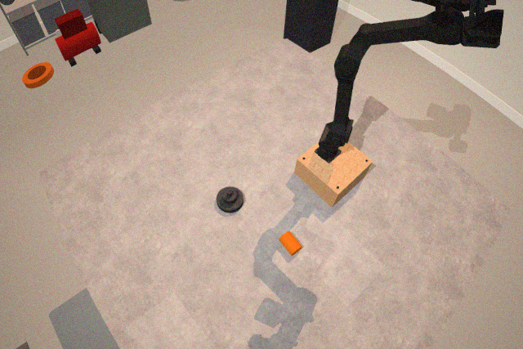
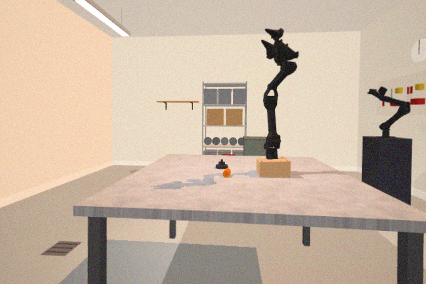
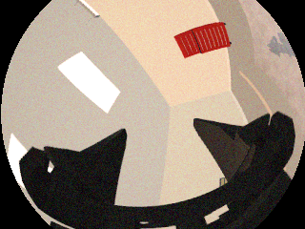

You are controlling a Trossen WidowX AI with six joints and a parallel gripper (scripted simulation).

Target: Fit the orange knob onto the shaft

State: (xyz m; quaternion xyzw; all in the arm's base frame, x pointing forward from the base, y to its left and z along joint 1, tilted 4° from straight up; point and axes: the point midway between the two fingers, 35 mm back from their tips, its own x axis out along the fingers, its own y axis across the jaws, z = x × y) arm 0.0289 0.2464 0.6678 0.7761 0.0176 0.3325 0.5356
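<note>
My gripper tip is 19 cm short of the orange knob, 10 cm to the left of it and 76 cm above it. From my gripper tip the other things lie so: dark round pedestal 23 cm ahead, 32 cm to the right, 75 cm below.
</note>
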